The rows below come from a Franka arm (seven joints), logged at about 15 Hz.
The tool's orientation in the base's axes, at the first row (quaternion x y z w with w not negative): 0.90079 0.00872 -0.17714 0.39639
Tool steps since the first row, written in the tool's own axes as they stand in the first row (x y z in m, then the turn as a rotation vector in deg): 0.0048 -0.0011 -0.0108 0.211 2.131 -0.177; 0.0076 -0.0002 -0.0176 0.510 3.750 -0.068; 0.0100 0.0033 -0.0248 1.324 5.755 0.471; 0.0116 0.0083 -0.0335 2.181 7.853 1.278
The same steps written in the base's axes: 0.0077 0.0079 0.0044 0.586 -1.360 1.557; 0.0126 0.0118 0.0083 1.085 -2.586 2.542; 0.0176 0.0143 0.0145 1.992 -4.449 3.367; 0.0226 0.0169 0.0230 2.871 -6.573 4.076
